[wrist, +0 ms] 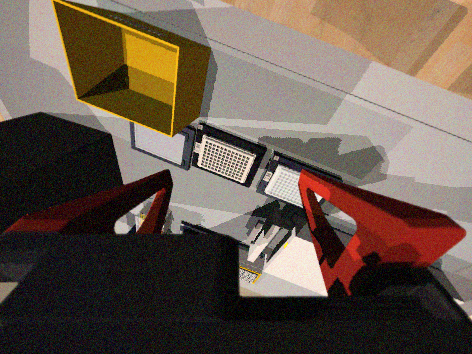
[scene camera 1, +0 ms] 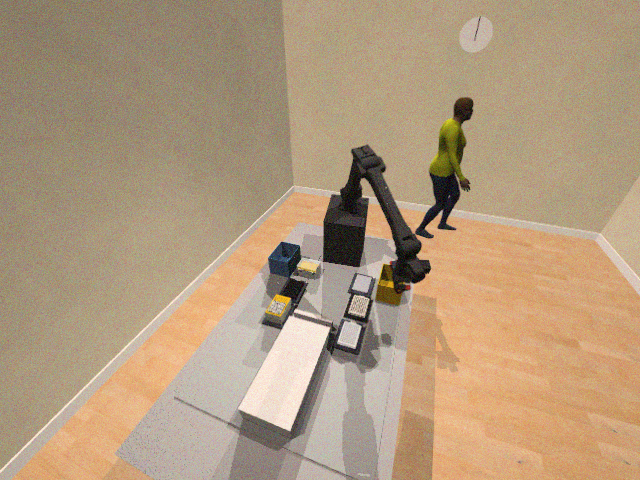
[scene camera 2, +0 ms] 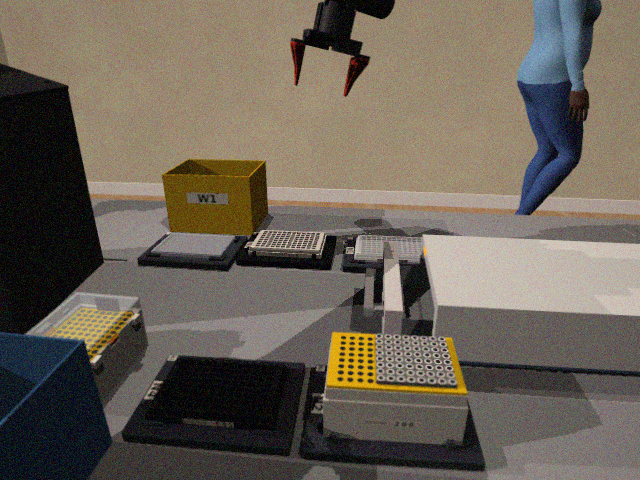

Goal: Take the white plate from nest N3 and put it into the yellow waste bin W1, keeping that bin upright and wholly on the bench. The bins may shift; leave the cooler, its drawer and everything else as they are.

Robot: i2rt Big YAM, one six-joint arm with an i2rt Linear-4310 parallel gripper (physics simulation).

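Frame: origin at the arm's base, x left, y back, z up, level; millimetres.
Seen in the pictures: gripper, between the fingertips: (wrist: 235, 176) (scene camera 1: 396, 283) (scene camera 2: 320, 90); arm's base, origin of its link: (scene camera 1: 349, 206).
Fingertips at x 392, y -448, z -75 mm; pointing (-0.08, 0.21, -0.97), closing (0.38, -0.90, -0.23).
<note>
Pixels of each thing's top centre, then the offset from my fingertips to it. "*": a spot on its surface instead.
- white plate, centre of its top: (scene camera 2: 288, 239) (wrist: 224, 161) (scene camera 1: 359, 304) dz -242, dx -161, dy +23 mm
- black nest N3, centre of its top: (scene camera 2: 288, 241) (wrist: 224, 160) (scene camera 1: 359, 305) dz -247, dx -161, dy +23 mm
- yellow bin W1, centre of its top: (wrist: 120, 77) (scene camera 2: 216, 167) (scene camera 1: 392, 275) dz -149, dx -43, dy +210 mm
- pale plate, centre of its top: (scene camera 2: 392, 245) (wrist: 296, 191) (scene camera 1: 349, 333) dz -242, dx -145, dy -160 mm
- lidded-looking nest, a spot on its surface: (scene camera 2: 193, 245) * dz -249, dx -209, dy +187 mm
- narrow upright front piece, a spot on its surface: (scene camera 2: 392, 294) * dz -198, dx -391, dy -178 mm
- blue bin, centre of its top: (scene camera 1: 284, 251) dz -149, dx -685, dy +148 mm
- black plate, centre of its top: (scene camera 2: 220, 384) (scene camera 1: 292, 287) dz -242, dx -539, dy -15 mm
The white plate (scene camera 1: 359, 306) (scene camera 2: 288, 241) (wrist: 226, 159), with a grid of dark holes, sits flat in the black nest N3 (scene camera 2: 284, 260) (wrist: 258, 164), the middle one of a row of three. The yellow bin W1 (scene camera 1: 388, 298) (scene camera 2: 209, 206) (wrist: 192, 90) stands upright on the bench, behind the row in scene camera 2; its inside looks empty where it shows. My gripper (scene camera 2: 320, 88) (wrist: 235, 176) is open, with nothing between its red fingers. It hangs high above the bench, pointing down; in scene camera 1 it partly covers the bin.
A pale plate (scene camera 1: 349, 333) (scene camera 2: 387, 248) (wrist: 285, 185) and a lidded-looking nest (scene camera 2: 193, 245) flank N3. The white cooler (scene camera 1: 289, 366) (scene camera 2: 532, 273) has a narrow upright front piece (scene camera 2: 392, 294). A blue bin (scene camera 1: 284, 258), tip boxes (scene camera 2: 395, 387) (scene camera 2: 90, 328) and a black plate (scene camera 2: 222, 392) stand opposite.
</note>
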